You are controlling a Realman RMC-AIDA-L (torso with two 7-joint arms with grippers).
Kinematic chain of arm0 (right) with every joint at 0, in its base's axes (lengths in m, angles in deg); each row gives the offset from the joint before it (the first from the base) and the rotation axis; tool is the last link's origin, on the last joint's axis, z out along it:
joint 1: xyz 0 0 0.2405 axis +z
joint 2: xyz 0 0 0 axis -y
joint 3: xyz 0 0 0.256 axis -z
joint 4: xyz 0 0 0 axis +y
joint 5: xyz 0 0 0.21 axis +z
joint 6: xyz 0 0 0 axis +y
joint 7: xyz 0 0 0.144 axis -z
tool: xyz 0 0 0
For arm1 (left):
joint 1: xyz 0 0 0.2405 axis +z
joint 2: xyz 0 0 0 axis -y
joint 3: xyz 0 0 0.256 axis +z
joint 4: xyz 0 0 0 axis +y
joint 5: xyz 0 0 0.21 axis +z
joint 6: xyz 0 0 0 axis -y
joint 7: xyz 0 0 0.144 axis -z
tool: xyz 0 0 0
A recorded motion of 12 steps. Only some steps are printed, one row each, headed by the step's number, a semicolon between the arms.
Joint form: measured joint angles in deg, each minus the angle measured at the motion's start. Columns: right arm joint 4, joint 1, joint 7, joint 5, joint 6, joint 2, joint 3; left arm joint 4, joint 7, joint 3, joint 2, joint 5, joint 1, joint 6.
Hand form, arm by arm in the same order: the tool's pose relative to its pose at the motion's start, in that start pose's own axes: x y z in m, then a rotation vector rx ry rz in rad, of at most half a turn. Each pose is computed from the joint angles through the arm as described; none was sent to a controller.
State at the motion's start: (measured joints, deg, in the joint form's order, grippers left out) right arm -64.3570 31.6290 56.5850 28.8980 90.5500 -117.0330 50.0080; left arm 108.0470 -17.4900 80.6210 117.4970 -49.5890 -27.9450 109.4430
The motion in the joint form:
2: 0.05 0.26 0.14 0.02 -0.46 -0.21 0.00; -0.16 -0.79 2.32 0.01 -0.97 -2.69 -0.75
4: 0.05 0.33 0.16 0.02 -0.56 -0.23 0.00; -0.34 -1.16 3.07 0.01 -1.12 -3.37 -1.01
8: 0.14 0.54 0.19 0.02 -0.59 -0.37 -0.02; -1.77 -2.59 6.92 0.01 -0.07 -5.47 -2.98
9: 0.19 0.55 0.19 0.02 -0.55 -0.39 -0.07; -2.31 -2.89 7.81 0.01 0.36 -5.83 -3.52
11: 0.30 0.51 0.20 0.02 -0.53 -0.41 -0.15; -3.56 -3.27 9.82 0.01 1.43 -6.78 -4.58
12: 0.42 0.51 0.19 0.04 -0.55 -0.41 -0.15; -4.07 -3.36 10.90 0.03 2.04 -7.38 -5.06
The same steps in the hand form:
2: -0.0028 0.0006 0.0010 0.0025 -0.0068 -0.0061; 0.0146 0.0116 0.0035 -0.0190 -0.0003 0.0900
4: -0.0035 0.0006 0.0011 0.0037 -0.0084 -0.0075; 0.0179 0.0146 0.0051 -0.0237 -0.0031 0.1153
8: -0.0050 0.0016 0.0019 0.0009 -0.0100 -0.0103; 0.0278 0.0223 0.0160 -0.0215 -0.0258 0.1973
9: -0.0049 0.0018 0.0021 -0.0006 -0.0099 -0.0094; 0.0292 0.0230 0.0192 -0.0189 -0.0332 0.2102
11: -0.0042 0.0018 0.0024 -0.0025 -0.0094 -0.0069; 0.0324 0.0246 0.0262 -0.0111 -0.0528 0.2363
12: -0.0039 0.0019 0.0028 -0.0039 -0.0089 -0.0057; 0.0344 0.0261 0.0296 -0.0054 -0.0629 0.2520

